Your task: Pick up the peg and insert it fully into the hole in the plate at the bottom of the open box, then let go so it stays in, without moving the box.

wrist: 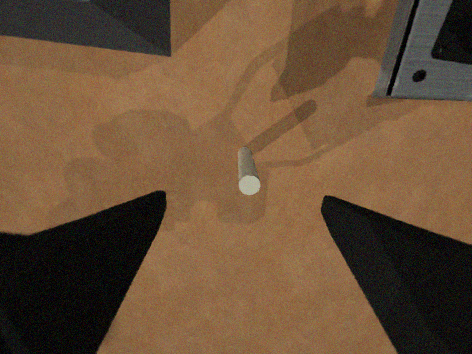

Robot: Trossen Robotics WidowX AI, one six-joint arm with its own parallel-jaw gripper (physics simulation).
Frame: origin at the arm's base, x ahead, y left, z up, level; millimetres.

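Seen in the pictures: gripper, fingertip midpoint: [244, 200].
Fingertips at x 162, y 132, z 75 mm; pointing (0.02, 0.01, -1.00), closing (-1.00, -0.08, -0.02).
Note:
Pixels of each thing's top centre, then the offset from my fingertips to it. "*": a spot on its surface instead. Level surfaces: height alone.
- peg at its top centre: [249, 185] 3 mm back, 3 mm right, 17 mm down
- dark grey box at a spot on its surface: [125, 31] * 78 mm ahead, 80 mm right, 35 mm down
- brown tabletop at its surface level: 97 mm down
The peg [248, 172] is a thin pale grey-white cylinder that stands upright on the tabletop near the middle of the wrist view, with its round top end facing the camera. My gripper [244, 200] is open, its two black fingers wide apart. The peg shows between and slightly beyond the fingertips, touching neither. Part of a dark grey box [125, 31] shows at the top left; its inside, the plate and the hole are hidden or out of frame.
A brushed-metal object [407, 89] with a dark round hole and a black recess stands at the top right, partly cut off. The brown tabletop [240, 300] carries shadows of the arm and of the peg.

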